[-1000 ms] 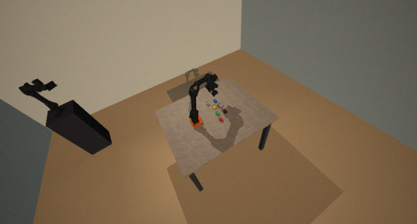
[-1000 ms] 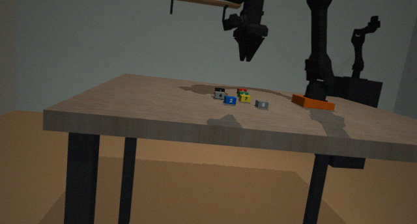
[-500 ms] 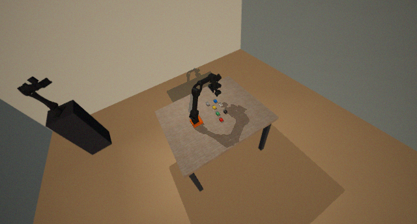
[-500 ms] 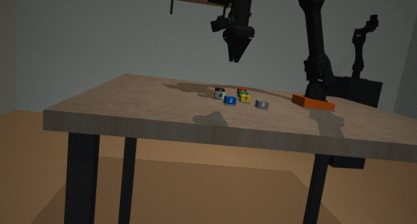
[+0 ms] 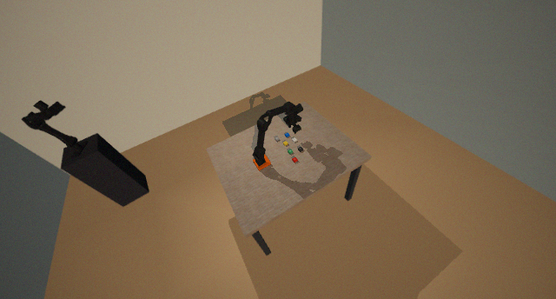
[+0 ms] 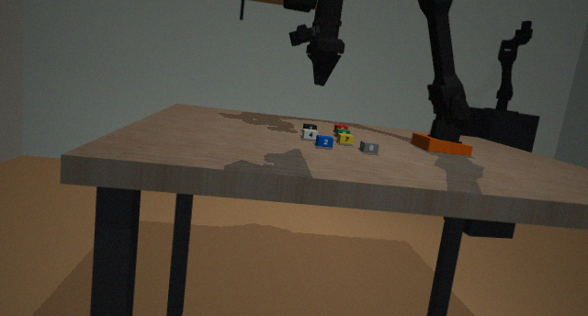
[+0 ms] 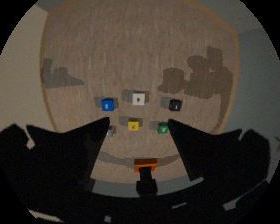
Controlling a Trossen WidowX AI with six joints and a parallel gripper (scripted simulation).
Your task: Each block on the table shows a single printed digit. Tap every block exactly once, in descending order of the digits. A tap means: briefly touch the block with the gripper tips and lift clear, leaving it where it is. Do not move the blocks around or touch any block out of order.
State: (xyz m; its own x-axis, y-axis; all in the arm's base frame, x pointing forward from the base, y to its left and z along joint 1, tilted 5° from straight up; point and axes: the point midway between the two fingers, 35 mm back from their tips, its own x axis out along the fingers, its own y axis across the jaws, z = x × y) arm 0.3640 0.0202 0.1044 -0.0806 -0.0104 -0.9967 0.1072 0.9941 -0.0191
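Now: gripper tip 10 cm past the green block, 8 cm to the left of it and 12 cm above it. From my gripper tip the other things lie so: yellow block 8 cm behind, 2 cm to the left, 12 cm below; then blue block 1 cm behind, 9 cm to the left, 12 cm below; then white block 1 cm ahead, 12 cm below.
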